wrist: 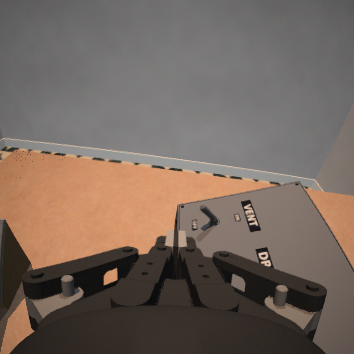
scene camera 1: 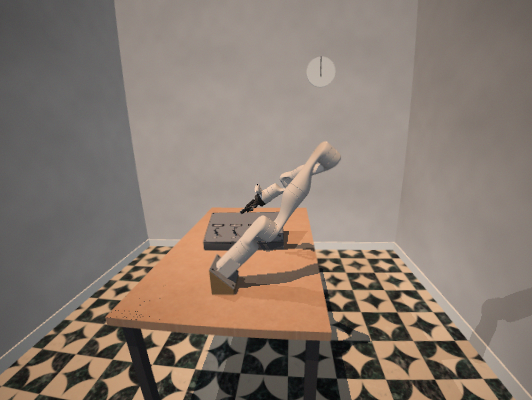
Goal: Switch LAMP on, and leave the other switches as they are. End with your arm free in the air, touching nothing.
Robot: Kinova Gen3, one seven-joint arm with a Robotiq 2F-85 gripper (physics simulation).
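Places are measured from the arm's base along level axes (x ahead, y left, z up), in millimetres.
Pixels of known places: gripper, between the fingertips: (wrist: pixel 175 241) (scene camera 1: pixel 240 212); arm's base, origin of its link: (scene camera 1: pixel 224 268).
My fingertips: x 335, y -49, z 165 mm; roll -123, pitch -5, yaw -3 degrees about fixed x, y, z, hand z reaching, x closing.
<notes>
Ahead of a thing's pixels: the offset from my fingertips to its top centre. "spot": to the spot under its first point. Level surfaces: height alone.
A dark grey switch panel (scene camera 1: pixel 226 218) (wrist: pixel 290 225) lies on the far part of the table. In the wrist view, the VENT switch lever {dz -127, dx +82, dy +180 mm} (wrist: pixel 207 213) leans to its OFF side, and part of a label reading DR {spot: dz -141, dx +162, dy +79 mm} (wrist: pixel 263 257) shows. Two levers, a left one {spot: dz -149, dx +77, dy +171 mm} (scene camera 1: pixel 216 232) and another {spot: dz -147, dx +70, dy +56 mm} (scene camera 1: pixel 235 232), show small in the scene view. The LAMP switch does not show in the wrist view; in the scene view the arm covers the panel's right part, and its state cannot be told. My gripper (scene camera 1: pixel 242 212) (wrist: pixel 175 241) is shut and empty, in the air above the panel, apart from the levers.
The arm's wedge-shaped base (scene camera 1: pixel 223 282) stands on the wooden table {dz -254 mm} (scene camera 1: pixel 175 295) in front of the panel. The arm reaches up and right, then bends back over the panel. Grey walls surround the table, with a round clock (scene camera 1: pixel 327 75) on the back wall.
</notes>
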